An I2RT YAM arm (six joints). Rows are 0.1 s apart.
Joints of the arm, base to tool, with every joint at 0 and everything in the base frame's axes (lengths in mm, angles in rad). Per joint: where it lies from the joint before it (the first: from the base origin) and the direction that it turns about. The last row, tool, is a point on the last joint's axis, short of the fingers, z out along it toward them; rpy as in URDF.
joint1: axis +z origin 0 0 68
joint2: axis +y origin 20 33.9 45.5
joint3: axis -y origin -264 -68.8 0
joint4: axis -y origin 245 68.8 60
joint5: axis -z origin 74 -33.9 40.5
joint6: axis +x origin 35.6 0 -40.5
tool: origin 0 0 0 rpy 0 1.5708 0
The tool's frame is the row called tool.
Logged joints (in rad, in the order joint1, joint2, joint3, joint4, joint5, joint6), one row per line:
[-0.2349 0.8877 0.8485 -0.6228 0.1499 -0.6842]
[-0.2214 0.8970 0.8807 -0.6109 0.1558 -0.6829]
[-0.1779 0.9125 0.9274 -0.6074 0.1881 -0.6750]
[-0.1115 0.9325 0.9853 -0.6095 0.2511 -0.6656]
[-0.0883 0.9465 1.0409 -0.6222 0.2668 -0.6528]
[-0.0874 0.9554 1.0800 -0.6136 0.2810 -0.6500]
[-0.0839 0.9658 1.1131 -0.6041 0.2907 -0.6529]
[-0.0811 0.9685 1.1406 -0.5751 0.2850 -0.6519]
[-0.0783 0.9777 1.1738 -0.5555 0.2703 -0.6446]
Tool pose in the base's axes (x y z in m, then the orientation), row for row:
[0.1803 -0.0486 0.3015 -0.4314 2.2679 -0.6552]
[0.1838 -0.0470 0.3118 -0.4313 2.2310 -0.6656]
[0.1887 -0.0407 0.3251 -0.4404 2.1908 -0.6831]
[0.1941 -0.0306 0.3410 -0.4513 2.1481 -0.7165]
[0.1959 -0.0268 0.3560 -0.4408 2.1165 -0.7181]
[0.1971 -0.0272 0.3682 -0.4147 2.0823 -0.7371]
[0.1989 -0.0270 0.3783 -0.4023 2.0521 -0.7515]
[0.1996 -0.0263 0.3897 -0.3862 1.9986 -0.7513]
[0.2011 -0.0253 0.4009 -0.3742 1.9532 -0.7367]
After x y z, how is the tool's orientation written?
As a rotation vector, in radians.
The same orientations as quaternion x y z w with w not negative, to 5 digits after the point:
[-0.16754 0.88079 -0.25446 0.36248]
[-0.16869 0.87258 -0.26033 0.37732]
[-0.17341 0.86265 -0.26898 0.39167]
[-0.17876 0.85086 -0.28381 0.40439]
[-0.17574 0.84382 -0.28630 0.41848]
[-0.16638 0.83545 -0.29573 0.43230]
[-0.16225 0.82761 -0.30308 0.44372]
[-0.15739 0.81449 -0.30618 0.46700]
[-0.15396 0.80360 -0.30310 0.48853]

